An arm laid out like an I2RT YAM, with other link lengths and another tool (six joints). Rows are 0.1 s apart.
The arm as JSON. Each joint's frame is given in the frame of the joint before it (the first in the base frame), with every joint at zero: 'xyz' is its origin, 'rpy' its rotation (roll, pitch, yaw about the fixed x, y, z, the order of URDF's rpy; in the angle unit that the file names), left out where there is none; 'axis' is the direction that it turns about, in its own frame. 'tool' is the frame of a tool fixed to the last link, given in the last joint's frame.
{
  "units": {
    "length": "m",
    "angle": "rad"
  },
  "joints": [
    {
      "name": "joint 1",
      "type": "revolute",
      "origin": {
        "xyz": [
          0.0,
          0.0,
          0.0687
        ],
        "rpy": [
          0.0,
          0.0,
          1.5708
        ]
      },
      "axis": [
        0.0,
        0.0,
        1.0
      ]
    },
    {
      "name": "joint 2",
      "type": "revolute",
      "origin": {
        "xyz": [
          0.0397,
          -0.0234,
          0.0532
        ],
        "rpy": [
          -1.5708,
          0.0,
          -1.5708
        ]
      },
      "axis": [
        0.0,
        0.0,
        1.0
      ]
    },
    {
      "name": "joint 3",
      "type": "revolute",
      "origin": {
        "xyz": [
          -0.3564,
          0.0,
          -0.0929
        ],
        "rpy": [
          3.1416,
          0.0,
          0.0
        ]
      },
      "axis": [
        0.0,
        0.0,
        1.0
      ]
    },
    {
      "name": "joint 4",
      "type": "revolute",
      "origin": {
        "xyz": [
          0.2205,
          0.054,
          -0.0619
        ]
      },
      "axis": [
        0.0,
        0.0,
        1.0
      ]
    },
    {
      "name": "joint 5",
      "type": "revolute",
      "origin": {
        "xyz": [
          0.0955,
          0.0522,
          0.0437
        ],
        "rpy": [
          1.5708,
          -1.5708,
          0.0
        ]
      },
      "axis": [
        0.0,
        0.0,
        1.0
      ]
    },
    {
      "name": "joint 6",
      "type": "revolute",
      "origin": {
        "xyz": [
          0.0,
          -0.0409,
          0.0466
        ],
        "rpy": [
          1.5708,
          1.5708,
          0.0
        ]
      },
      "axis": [
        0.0,
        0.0,
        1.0
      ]
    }
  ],
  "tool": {
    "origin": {
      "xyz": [
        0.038,
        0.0,
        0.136
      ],
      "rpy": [
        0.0,
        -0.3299,
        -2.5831
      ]
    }
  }
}
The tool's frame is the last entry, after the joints.
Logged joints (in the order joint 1, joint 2, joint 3, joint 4, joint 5, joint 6), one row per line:
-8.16, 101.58, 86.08, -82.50, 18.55, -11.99
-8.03, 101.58, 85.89, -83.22, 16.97, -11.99
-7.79, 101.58, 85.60, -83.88, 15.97, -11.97
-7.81, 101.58, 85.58, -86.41, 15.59, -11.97
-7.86, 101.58, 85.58, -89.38, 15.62, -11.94
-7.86, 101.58, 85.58, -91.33, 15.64, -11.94
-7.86, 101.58, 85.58, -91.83, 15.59, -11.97
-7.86, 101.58, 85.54, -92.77, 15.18, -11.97
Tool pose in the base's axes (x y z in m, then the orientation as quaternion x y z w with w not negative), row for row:
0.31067, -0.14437, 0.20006, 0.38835, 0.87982, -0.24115, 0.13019
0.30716, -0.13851, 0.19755, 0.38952, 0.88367, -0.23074, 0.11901
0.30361, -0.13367, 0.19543, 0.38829, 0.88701, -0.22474, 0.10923
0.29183, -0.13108, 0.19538, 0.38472, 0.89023, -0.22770, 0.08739
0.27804, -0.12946, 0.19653, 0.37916, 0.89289, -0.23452, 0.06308
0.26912, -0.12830, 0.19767, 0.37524, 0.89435, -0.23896, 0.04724
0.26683, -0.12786, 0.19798, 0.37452, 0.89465, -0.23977, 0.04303
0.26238, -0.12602, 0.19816, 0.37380, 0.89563, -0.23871, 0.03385
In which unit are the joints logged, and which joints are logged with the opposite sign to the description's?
The joints are logged in degrees. Opposite sign: joint 6.
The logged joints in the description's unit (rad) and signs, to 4 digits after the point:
-0.1424, 1.7729, 1.5024, -1.4399, 0.3238, 0.2093
-0.1401, 1.7729, 1.4991, -1.4525, 0.2962, 0.2093
-0.1360, 1.7729, 1.4940, -1.4640, 0.2787, 0.2089
-0.1363, 1.7729, 1.4937, -1.5081, 0.2721, 0.2089
-0.1372, 1.7729, 1.4937, -1.5600, 0.2726, 0.2084
-0.1372, 1.7729, 1.4937, -1.5940, 0.2730, 0.2084
-0.1372, 1.7729, 1.4937, -1.6027, 0.2721, 0.2089
-0.1372, 1.7729, 1.4930, -1.6191, 0.2649, 0.2089

